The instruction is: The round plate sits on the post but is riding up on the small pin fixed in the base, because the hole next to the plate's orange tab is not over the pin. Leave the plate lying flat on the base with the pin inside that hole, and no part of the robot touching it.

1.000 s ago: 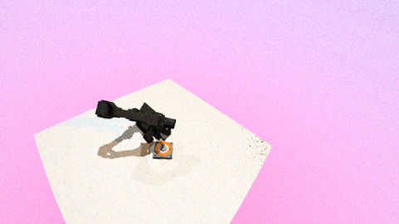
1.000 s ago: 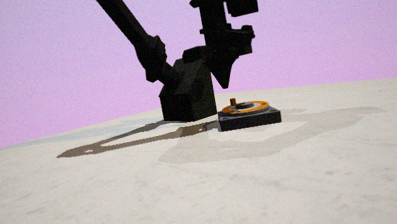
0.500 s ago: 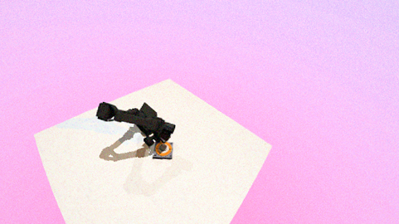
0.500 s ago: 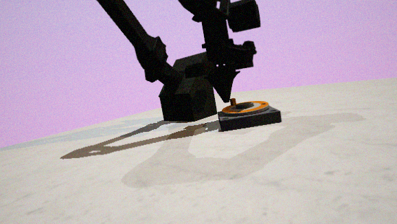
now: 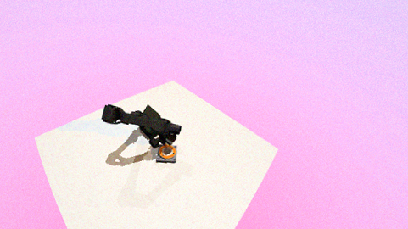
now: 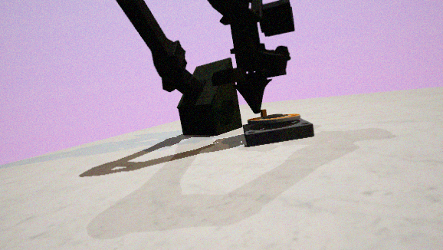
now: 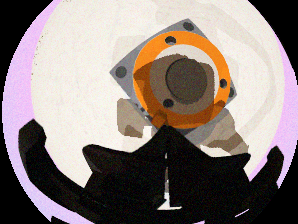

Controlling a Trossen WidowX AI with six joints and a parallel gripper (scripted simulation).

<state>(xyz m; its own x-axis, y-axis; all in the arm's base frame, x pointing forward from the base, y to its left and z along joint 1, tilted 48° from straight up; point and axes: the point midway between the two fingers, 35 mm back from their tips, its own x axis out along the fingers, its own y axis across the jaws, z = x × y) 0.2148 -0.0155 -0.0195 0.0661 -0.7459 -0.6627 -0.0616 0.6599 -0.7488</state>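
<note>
My gripper tip is now 50 mm short of the square base, 20 mm above it and 10 mm to the left of it.
</note>
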